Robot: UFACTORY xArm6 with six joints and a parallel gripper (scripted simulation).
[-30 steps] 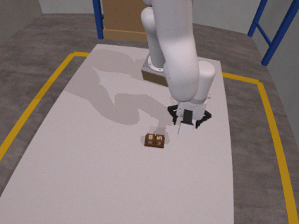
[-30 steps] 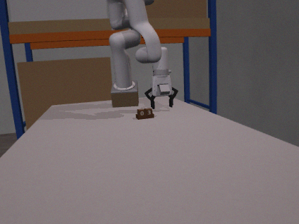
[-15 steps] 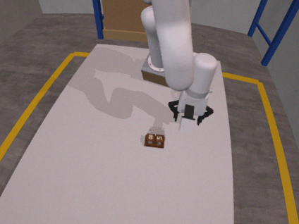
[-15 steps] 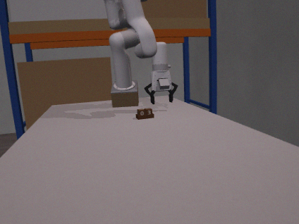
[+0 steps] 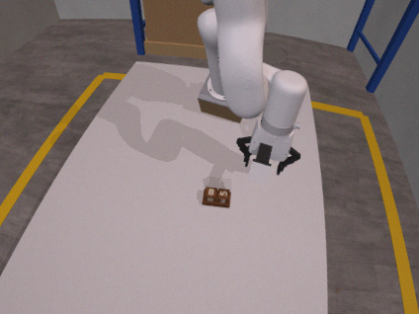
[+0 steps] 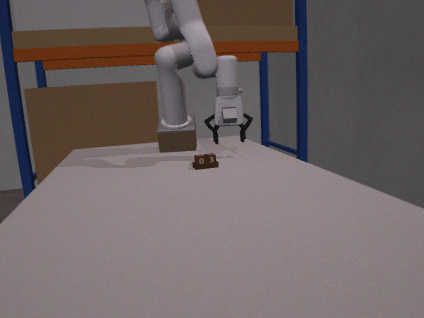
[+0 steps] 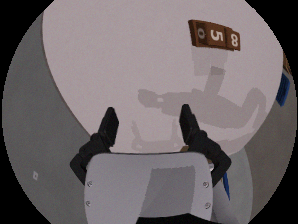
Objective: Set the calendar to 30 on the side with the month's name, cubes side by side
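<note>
Right now the brown digit cube is 90 mm ahead of my hand, 100 mm to the right of it and 40 mm below it. The rest, counted from my hand: brown calendar tray (90 mm ahead, 120 mm to the right, 60 mm below).
</note>
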